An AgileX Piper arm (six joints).
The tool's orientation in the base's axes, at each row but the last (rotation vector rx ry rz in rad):
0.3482 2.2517 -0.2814
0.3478 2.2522 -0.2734
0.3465 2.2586 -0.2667
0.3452 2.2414 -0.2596
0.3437 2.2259 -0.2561
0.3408 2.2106 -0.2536
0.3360 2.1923 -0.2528
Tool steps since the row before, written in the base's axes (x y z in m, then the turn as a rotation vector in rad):
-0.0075 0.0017 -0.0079 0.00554 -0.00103 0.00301
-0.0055 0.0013 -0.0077 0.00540 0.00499 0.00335
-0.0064 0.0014 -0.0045 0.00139 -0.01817 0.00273
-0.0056 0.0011 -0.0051 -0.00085 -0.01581 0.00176
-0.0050 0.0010 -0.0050 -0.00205 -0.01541 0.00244
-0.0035 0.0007 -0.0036 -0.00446 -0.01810 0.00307
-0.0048 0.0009 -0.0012 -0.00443 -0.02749 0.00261
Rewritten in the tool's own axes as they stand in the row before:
0.0110 -0.0003 -0.0008 -0.00592 0.00065 0.00230
0.0095 0.0000 0.0006 -0.00515 0.00623 0.00013
0.0077 -0.0005 -0.0020 -0.00586 -0.01682 0.00470
0.0076 -0.0005 -0.0011 -0.00336 -0.01528 0.00301
0.0071 -0.0004 -0.0008 -0.00310 -0.01534 0.00160
0.0050 -0.0003 -0.0006 -0.00259 -0.01871 0.00024
0.0039 -0.0007 -0.0031 -0.00364 -0.02753 0.00334

